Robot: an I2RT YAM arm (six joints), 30 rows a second.
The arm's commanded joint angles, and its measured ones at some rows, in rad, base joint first. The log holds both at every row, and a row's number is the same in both.
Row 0, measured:
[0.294 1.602 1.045 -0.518 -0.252 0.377]
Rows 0 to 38, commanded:
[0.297 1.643 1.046 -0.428 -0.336 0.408]
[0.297 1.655 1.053 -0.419 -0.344 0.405]
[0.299 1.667 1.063 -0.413 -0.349 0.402]
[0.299 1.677 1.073 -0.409 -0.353 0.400]
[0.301 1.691 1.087 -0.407 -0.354 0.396]
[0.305 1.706 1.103 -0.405 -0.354 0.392]
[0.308 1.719 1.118 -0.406 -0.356 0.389]
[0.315 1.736 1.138 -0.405 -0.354 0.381]
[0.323 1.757 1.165 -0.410 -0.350 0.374]
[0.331 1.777 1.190 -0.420 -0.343 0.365]
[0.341 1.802 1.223 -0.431 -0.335 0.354]
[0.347 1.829 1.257 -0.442 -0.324 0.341]
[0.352 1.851 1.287 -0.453 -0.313 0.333]
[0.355 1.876 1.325 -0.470 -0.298 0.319]
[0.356 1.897 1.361 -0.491 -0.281 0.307]
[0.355 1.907 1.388 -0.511 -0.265 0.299]
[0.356 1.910 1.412 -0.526 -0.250 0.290]
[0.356 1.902 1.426 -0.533 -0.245 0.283]
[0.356 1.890 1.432 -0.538 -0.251 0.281]
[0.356 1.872 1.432 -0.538 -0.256 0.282]
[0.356 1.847 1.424 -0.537 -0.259 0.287]
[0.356 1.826 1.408 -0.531 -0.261 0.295]
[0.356 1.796 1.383 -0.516 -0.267 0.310]
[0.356 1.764 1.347 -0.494 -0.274 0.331]
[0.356 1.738 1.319 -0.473 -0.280 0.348]
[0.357 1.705 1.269 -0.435 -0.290 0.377]
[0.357 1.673 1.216 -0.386 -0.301 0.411]
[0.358 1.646 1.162 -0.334 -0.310 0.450]
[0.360 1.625 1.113 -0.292 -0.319 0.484]
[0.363 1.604 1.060 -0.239 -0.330 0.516]
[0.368 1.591 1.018 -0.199 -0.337 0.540]
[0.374 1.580 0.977 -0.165 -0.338 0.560]
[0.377 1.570 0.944 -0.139 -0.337 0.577]
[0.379 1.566 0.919 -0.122 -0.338 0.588]
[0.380 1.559 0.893 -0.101 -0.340 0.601]
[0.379 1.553 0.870 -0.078 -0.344 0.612]
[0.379 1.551 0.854 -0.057 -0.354 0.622]
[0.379 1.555 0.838 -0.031 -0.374 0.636]
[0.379 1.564 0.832 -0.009 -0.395 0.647]
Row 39, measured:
[0.376 1.577 0.854 -0.139 -0.345 0.578]
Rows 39 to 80, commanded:
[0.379 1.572 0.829 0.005 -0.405 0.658]
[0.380 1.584 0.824 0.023 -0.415 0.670]
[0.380 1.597 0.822 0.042 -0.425 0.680]
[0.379 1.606 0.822 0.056 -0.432 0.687]
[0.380 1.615 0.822 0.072 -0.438 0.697]
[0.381 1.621 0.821 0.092 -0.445 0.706]
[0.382 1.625 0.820 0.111 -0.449 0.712]
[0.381 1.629 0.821 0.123 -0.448 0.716]
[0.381 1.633 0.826 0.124 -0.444 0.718]
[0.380 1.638 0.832 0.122 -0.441 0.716]
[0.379 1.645 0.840 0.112 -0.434 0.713]
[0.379 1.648 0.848 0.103 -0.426 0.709]
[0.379 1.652 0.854 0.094 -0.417 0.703]
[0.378 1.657 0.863 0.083 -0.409 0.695]
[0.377 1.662 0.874 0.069 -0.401 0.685]
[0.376 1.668 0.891 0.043 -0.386 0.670]
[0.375 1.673 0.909 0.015 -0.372 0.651]
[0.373 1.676 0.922 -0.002 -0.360 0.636]
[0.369 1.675 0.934 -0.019 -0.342 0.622]
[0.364 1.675 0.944 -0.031 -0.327 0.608]
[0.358 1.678 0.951 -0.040 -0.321 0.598]
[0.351 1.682 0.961 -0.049 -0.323 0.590]
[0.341 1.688 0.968 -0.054 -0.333 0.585]
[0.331 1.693 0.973 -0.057 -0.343 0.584]
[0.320 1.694 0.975 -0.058 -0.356 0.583]
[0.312 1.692 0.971 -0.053 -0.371 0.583]
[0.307 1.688 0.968 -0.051 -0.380 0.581]
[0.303 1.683 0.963 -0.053 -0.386 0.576]
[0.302 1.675 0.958 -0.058 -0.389 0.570]
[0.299 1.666 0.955 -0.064 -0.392 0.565]
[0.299 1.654 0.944 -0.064 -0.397 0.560]
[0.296 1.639 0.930 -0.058 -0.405 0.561]
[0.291 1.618 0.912 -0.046 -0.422 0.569]
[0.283 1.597 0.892 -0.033 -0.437 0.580]
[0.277 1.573 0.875 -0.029 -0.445 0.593]
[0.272 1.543 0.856 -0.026 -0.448 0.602]
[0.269 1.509 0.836 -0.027 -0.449 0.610]
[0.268 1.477 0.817 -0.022 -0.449 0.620]
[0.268 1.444 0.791 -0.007 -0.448 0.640]
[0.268 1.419 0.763 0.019 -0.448 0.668]
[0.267 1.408 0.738 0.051 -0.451 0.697]
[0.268 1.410 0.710 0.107 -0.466 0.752]
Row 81, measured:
[0.268 1.436 0.764 0.010 -0.434 0.653]
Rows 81 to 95, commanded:
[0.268 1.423 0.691 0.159 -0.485 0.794]
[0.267 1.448 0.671 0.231 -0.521 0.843]
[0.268 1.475 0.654 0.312 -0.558 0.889]
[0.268 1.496 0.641 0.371 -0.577 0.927]
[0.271 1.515 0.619 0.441 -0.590 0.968]
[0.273 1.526 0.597 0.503 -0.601 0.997]
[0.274 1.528 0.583 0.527 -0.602 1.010]
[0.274 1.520 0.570 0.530 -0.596 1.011]
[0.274 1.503 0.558 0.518 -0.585 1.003]
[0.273 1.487 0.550 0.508 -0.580 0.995]
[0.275 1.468 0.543 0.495 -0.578 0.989]
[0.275 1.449 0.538 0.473 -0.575 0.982]
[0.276 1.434 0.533 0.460 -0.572 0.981]
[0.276 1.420 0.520 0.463 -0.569 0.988]
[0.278 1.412 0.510 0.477 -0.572 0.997]
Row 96, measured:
[0.269 1.462 0.534 0.424 -0.564 0.968]
